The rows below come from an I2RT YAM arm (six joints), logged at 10 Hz.
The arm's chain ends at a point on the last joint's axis. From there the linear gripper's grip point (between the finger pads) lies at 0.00 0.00 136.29 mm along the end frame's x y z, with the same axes.
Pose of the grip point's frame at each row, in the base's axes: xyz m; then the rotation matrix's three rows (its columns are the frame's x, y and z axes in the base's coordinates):
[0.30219, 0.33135, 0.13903], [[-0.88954, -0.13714, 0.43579], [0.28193, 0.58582, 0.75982], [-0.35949, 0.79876, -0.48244]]
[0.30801, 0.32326, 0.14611], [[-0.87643, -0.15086, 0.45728], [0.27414, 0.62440, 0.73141], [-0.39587, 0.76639, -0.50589]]
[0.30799, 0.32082, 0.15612], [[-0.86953, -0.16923, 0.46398], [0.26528, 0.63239, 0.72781], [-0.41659, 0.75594, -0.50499]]
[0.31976, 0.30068, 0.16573], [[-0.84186, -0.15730, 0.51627], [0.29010, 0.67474, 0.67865], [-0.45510, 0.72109, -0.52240]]
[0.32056, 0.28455, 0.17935], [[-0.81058, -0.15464, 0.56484], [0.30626, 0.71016, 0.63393], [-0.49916, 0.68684, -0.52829]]
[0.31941, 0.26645, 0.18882], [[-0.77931, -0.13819, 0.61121], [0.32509, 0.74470, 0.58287], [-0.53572, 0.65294, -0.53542]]
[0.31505, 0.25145, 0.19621], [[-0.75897, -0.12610, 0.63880], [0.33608, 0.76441, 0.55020], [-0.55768, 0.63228, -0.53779]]
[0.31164, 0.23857, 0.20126], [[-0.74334, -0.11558, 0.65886], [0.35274, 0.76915, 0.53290], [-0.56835, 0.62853, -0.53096]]
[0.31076, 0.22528, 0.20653], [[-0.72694, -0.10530, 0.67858], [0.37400, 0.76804, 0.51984], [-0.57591, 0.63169, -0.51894]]
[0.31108, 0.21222, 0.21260], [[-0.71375, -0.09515, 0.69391], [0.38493, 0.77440, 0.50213], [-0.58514, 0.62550, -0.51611]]
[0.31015, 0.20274, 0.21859], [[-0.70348, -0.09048, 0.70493], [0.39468, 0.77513, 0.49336], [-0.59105, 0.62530, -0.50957]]
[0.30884, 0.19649, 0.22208], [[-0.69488, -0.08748, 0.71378], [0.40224, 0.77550, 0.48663], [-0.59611, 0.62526, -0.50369]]
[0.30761, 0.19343, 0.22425], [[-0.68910, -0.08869, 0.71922], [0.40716, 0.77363, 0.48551], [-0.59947, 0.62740, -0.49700]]
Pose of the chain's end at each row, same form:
[0.24280, 0.22779, 0.20478], [[-0.88954, -0.13714, 0.43579], [0.28193, 0.58582, 0.75982], [-0.35949, 0.79876, -0.48244]]
[0.24569, 0.22358, 0.21506], [[-0.87643, -0.15086, 0.45728], [0.27414, 0.62440, 0.73141], [-0.39587, 0.76639, -0.50589]]
[0.24475, 0.22163, 0.22495], [[-0.86953, -0.16923, 0.46398], [0.26528, 0.63239, 0.72781], [-0.41659, 0.75594, -0.50499]]
[0.24940, 0.20819, 0.23693], [[-0.84186, -0.15730, 0.51627], [0.29010, 0.67474, 0.67865], [-0.45510, 0.72109, -0.52240]]
[0.24358, 0.19815, 0.25135], [[-0.81058, -0.15464, 0.56484], [0.30626, 0.71016, 0.63393], [-0.49916, 0.68684, -0.52829]]
[0.23611, 0.18701, 0.26179], [[-0.77931, -0.13819, 0.61121], [0.32509, 0.74470, 0.58287], [-0.53572, 0.65294, -0.53542]]
[0.22799, 0.17646, 0.26951], [[-0.75897, -0.12610, 0.63880], [0.33608, 0.76441, 0.55020], [-0.55768, 0.63228, -0.53779]]
[0.22184, 0.16594, 0.27362], [[-0.74334, -0.11558, 0.65886], [0.35274, 0.76915, 0.53290], [-0.56835, 0.62853, -0.53096]]
[0.21828, 0.15443, 0.27726], [[-0.72694, -0.10530, 0.67858], [0.37400, 0.76804, 0.51984], [-0.57591, 0.63169, -0.51894]]
[0.21651, 0.14378, 0.28294], [[-0.71375, -0.09515, 0.69391], [0.38493, 0.77440, 0.50213], [-0.58514, 0.62550, -0.51611]]
[0.21408, 0.13550, 0.28804], [[-0.70348, -0.09048, 0.70493], [0.39468, 0.77513, 0.49336], [-0.59105, 0.62530, -0.50957]]
[0.21156, 0.13017, 0.29073], [[-0.69488, -0.08748, 0.71378], [0.40224, 0.77550, 0.48663], [-0.59611, 0.62526, -0.50369]]
[0.20959, 0.12726, 0.29199], [[-0.68910, -0.08869, 0.71922], [0.40716, 0.77363, 0.48551], [-0.59947, 0.62740, -0.49700]]

